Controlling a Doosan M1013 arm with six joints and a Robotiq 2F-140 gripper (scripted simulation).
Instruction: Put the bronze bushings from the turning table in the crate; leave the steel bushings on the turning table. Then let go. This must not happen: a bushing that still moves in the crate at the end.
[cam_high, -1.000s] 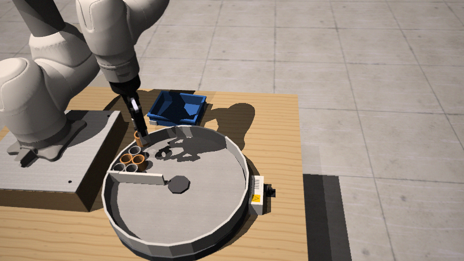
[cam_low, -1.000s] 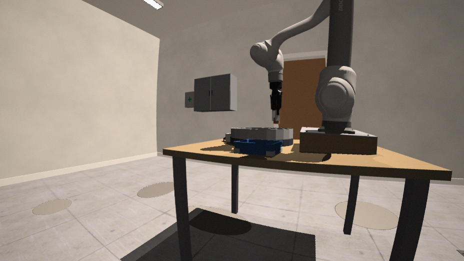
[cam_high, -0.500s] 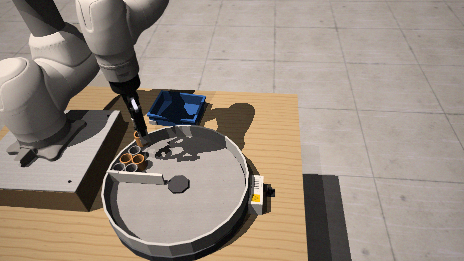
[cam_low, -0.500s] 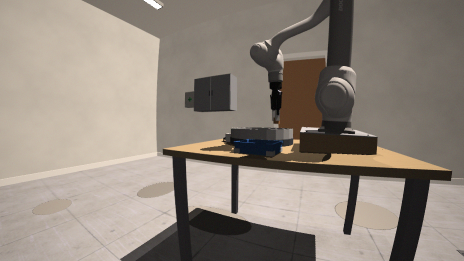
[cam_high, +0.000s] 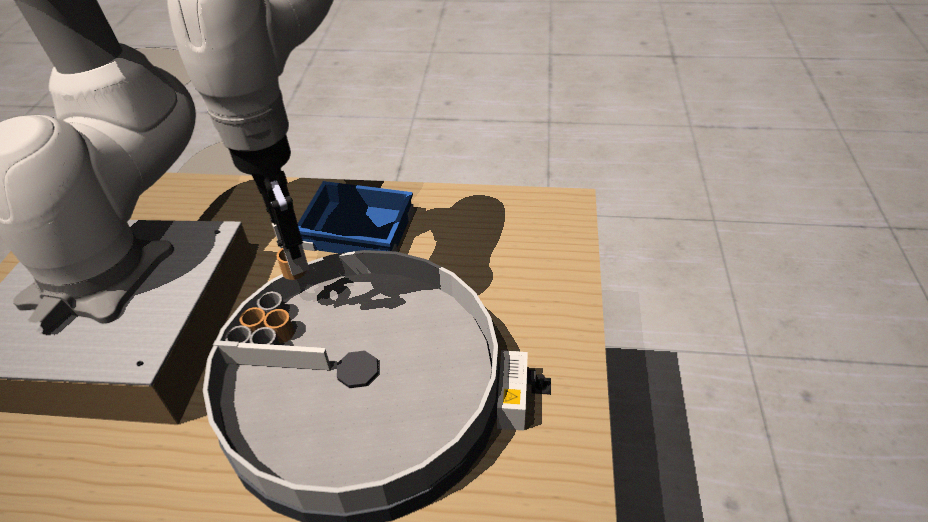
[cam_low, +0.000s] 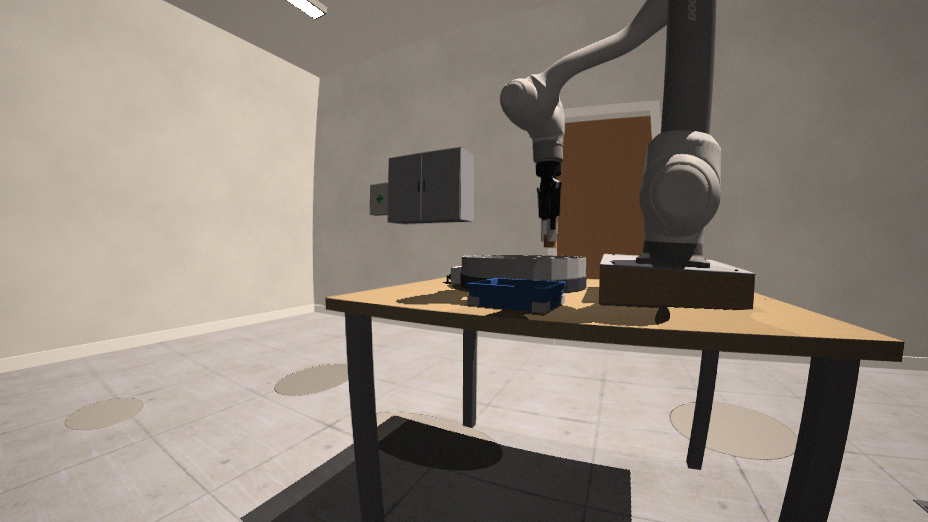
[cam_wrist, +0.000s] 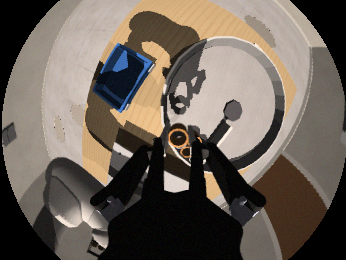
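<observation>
Right now my hand is 24 cm to the right of the blue crate, 16 cm above it and 1 cm past it. Round my hand: round grey turning table (13 cm below, 13 cm ahead, 11 cm to the right).
</observation>
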